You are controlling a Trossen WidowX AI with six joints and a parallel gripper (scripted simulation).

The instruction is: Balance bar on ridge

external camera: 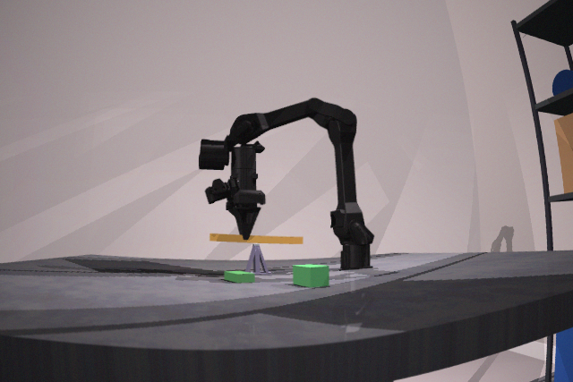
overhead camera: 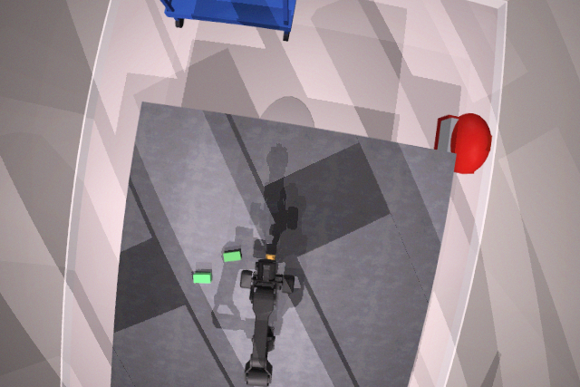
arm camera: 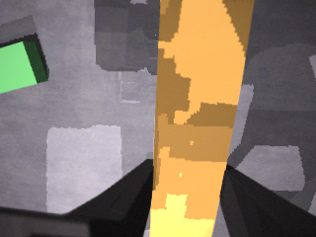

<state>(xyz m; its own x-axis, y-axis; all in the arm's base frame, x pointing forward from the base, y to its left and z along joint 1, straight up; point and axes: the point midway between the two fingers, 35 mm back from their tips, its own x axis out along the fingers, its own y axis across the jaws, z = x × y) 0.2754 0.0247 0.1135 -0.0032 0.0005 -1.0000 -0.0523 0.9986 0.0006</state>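
The bar is 30 mm behind my gripper tip.
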